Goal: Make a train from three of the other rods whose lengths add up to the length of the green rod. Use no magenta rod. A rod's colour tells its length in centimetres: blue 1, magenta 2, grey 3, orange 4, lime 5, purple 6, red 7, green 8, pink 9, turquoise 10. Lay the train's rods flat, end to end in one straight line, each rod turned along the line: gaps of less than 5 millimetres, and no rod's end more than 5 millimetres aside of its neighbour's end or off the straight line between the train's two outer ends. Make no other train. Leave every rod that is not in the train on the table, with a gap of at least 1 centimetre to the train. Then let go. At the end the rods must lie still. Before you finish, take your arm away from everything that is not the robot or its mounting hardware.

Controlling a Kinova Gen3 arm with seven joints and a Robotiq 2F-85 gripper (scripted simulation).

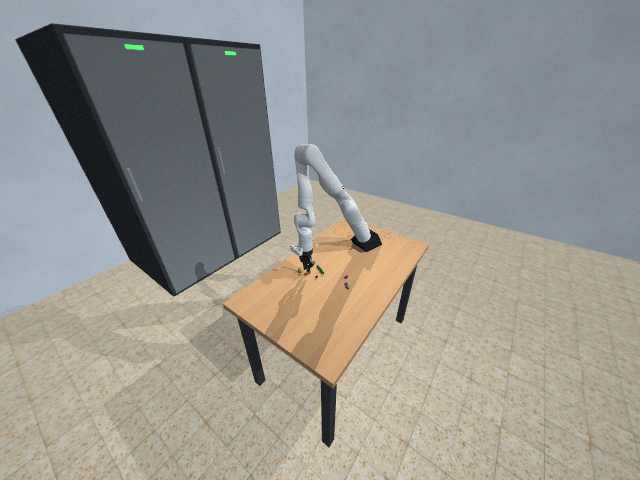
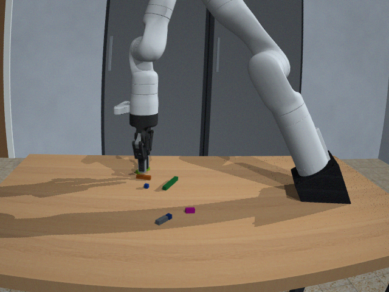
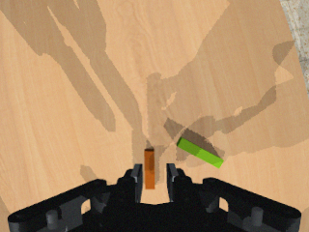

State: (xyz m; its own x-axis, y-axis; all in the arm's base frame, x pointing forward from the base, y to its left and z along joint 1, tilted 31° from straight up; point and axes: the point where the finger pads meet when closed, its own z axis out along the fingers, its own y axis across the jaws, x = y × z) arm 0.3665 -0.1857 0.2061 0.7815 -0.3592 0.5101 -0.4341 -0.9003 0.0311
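Now: the orange rod 4 cm below my hand. The rest, counted from my hand: green rod (6 cm behind, 6 cm to the left, 4 cm below); lime rod (1 cm behind, 5 cm to the right, 4 cm below); magenta rod (5 cm behind, 22 cm to the left, 4 cm below).
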